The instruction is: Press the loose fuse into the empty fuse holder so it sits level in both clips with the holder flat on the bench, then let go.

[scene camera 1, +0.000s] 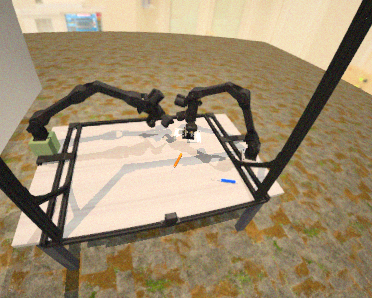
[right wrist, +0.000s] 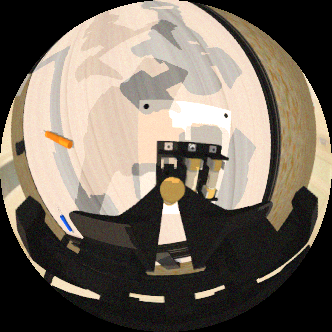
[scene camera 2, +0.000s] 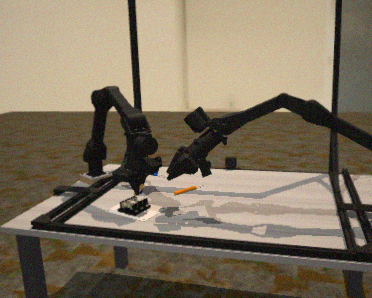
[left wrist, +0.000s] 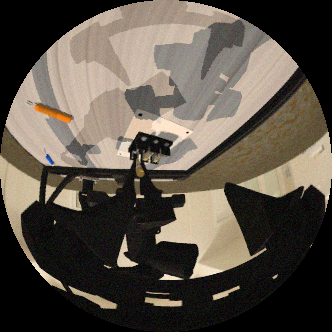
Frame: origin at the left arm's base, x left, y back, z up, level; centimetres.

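Where they show: left gripper, between the fingertips: (scene camera 2: 167, 176) (left wrist: 181, 190); right gripper, between the fingertips: (scene camera 1: 188, 131) (right wrist: 169, 186) (scene camera 2: 138, 194) (left wrist: 137, 160); left arm's base, origin of its link: (scene camera 1: 41, 136); right arm's base, origin of its link: (scene camera 1: 250, 156) (scene camera 2: 96, 174) (left wrist: 87, 180).
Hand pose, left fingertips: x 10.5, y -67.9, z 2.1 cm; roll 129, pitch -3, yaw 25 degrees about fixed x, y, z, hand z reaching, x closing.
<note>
Things, the pixels of their centre, and the offset from my left fingertips. "pt": a spot on its surface instead.
- black fuse holder, middle of its body: (right wrist: 187, 171) (left wrist: 148, 149) (scene camera 2: 135, 205) (scene camera 1: 187, 133) dx +0.1, dy -12.3, dz -11.2 cm
- white plate, a spot on its surface: (right wrist: 150, 122) pt dx -3.4, dy -6.0, dz -12.8 cm
- loose fuse, middle of its body: (right wrist: 170, 194) (left wrist: 137, 167) (scene camera 2: 139, 189) dx -2.3, dy -12.0, dz -6.6 cm
- orange tool, middle of its body: (left wrist: 44, 109) (right wrist: 51, 135) (scene camera 2: 189, 189) (scene camera 1: 176, 162) dx -23.4, dy -1.9, dz -12.3 cm
- blue tool, middle of its body: (right wrist: 63, 219) (scene camera 2: 153, 173) (left wrist: 47, 157) (scene camera 1: 224, 180) dx -38.0, dy -24.4, dz -12.3 cm
The black fuse holder (scene camera 1: 188, 135) (scene camera 2: 134, 204) (left wrist: 150, 143) (right wrist: 180, 145) lies on a white plate (left wrist: 175, 128) (right wrist: 150, 122). Its two right bays in the right wrist view hold fuses; the left bay shows an upper clip, and its lower part is hidden. My right gripper (scene camera 2: 139, 192) (right wrist: 169, 186) is shut on the loose fuse (scene camera 2: 142, 187) (left wrist: 140, 172) (right wrist: 172, 190), close above the left bay. The fuse's round gold end faces the right wrist camera; its far end is hidden, and I cannot tell whether it touches a clip. My left gripper (scene camera 1: 169, 121) (scene camera 2: 170, 176) is open and empty, raised beside the holder.
An orange tool (scene camera 1: 178, 160) (scene camera 2: 185, 190) (left wrist: 53, 113) (right wrist: 58, 139) and a blue tool (scene camera 1: 228, 181) (scene camera 2: 155, 174) (left wrist: 49, 159) (right wrist: 66, 223) lie on the bench, away from the holder. A black frame bar runs along the bench edge near the holder.
</note>
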